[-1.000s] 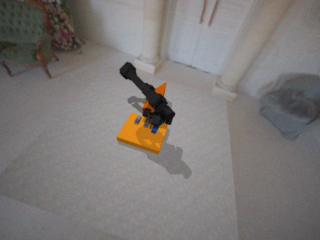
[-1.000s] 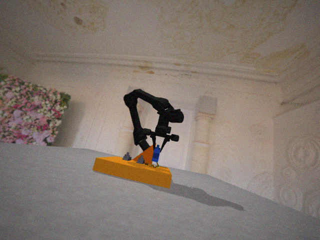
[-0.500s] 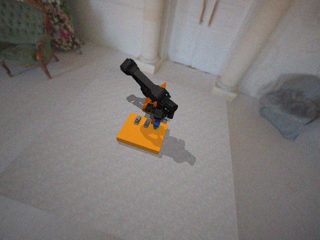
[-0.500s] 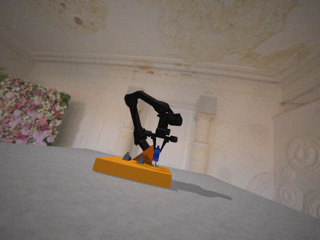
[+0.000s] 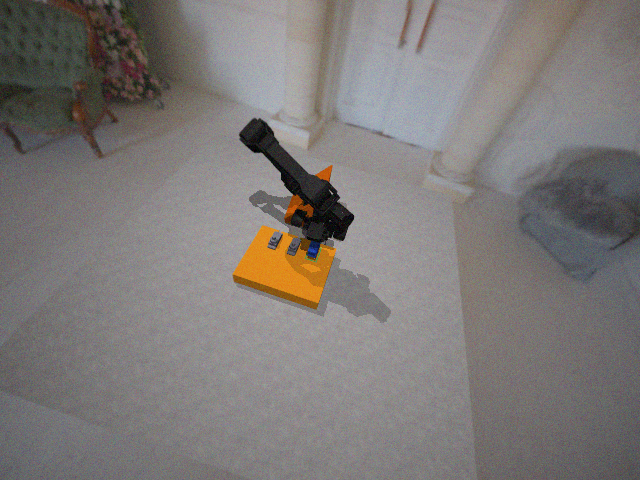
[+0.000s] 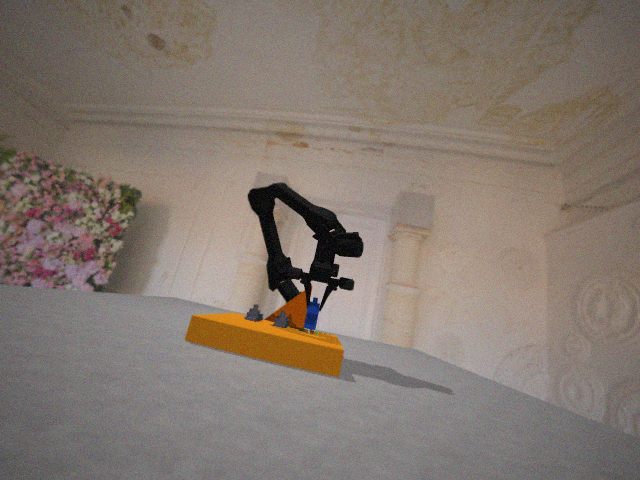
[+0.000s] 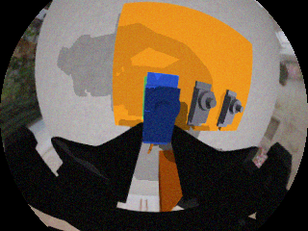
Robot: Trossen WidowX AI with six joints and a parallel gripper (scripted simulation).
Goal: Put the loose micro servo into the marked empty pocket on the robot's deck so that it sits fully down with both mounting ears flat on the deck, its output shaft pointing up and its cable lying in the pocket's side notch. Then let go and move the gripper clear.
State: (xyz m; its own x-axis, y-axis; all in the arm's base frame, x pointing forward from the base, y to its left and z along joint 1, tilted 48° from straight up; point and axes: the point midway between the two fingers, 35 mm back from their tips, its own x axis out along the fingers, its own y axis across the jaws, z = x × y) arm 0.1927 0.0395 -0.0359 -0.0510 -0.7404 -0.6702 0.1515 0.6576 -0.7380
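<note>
My gripper tip is 11 cm short of the orange deck, 9 cm to the left of it and 8 cm above it.
</note>
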